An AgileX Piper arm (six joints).
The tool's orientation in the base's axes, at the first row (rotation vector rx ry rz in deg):
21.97 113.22 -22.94
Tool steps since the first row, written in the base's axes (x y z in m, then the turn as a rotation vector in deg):
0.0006 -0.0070 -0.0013 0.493 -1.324 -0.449
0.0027 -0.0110 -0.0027 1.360 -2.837 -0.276
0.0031 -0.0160 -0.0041 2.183 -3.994 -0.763
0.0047 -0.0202 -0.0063 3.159 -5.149 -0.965
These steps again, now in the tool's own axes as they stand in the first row. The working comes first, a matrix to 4 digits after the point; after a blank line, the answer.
The tool's axes in the first row as the columns of a matrix, in the base's axes (used below as rounded here):
-0.4121 0.4361 0.8000
0.0903 0.8932 -0.4404
-0.9067 -0.1092 -0.4075

0.0003 -0.0058 0.0041 0.084 -0.919 1.160
0.0003 -0.0084 0.0081 -0.566 -1.911 2.450
0.0010 -0.0125 0.0112 -0.568 -2.532 3.816
0.0020 -0.0153 0.0152 -0.892 -3.116 5.188

